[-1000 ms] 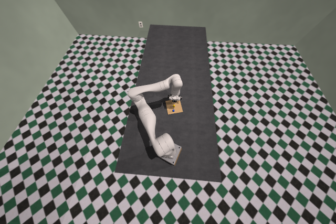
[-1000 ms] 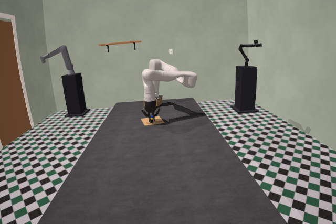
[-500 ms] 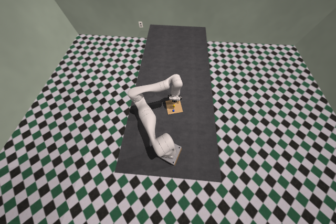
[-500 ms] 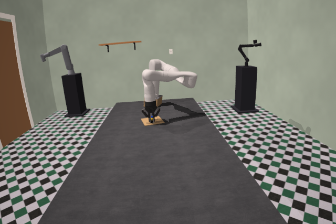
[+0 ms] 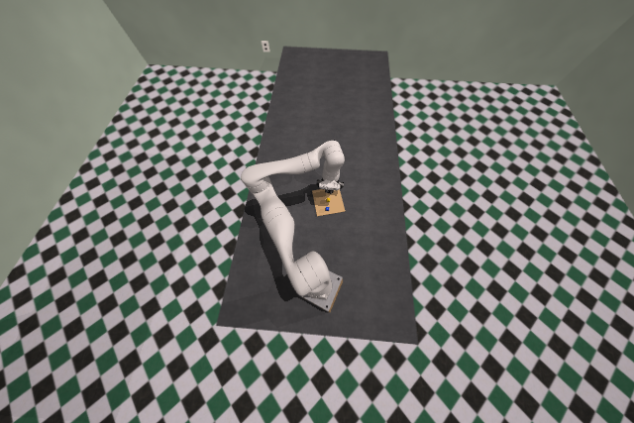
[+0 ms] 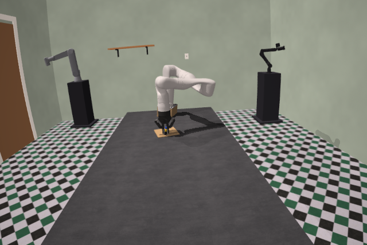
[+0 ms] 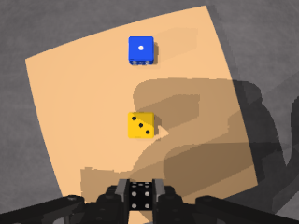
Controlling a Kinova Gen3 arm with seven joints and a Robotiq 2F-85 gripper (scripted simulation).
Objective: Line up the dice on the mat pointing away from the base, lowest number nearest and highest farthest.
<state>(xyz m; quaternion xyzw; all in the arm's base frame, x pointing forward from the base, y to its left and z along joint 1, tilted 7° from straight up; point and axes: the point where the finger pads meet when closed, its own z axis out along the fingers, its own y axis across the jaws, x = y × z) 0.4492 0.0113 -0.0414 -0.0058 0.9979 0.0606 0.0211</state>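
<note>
Right now my hand is 1 cm above the black die. Also, from my hand: blue die 10 cm behind, 1 cm below; yellow die 5 cm behind, 1 cm below; tan mat 5 cm behind, 2 cm below.
</note>
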